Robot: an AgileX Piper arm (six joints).
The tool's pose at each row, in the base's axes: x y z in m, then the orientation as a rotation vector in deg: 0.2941 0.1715 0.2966 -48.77 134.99 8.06; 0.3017 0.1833 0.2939 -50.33 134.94 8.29; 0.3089 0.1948 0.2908 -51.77 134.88 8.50; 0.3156 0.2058 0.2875 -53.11 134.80 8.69; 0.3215 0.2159 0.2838 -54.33 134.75 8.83; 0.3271 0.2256 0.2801 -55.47 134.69 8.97; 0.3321 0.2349 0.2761 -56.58 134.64 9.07; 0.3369 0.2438 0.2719 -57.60 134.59 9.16
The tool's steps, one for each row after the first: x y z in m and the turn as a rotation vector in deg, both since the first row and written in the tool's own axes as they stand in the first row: -0.0094 0.0049 0.0096 -0.65 0.36 -0.99; -0.0181 0.0099 0.0192 -1.26 0.68 -1.90; -0.0261 0.0148 0.0286 -1.81 0.98 -2.76; -0.0329 0.0196 0.0376 -2.30 1.28 -3.53; -0.0394 0.0242 0.0464 -2.76 1.55 -4.26; -0.0450 0.0289 0.0550 -3.18 1.84 -4.97; -0.0503 0.0334 0.0634 -3.57 2.10 -5.62
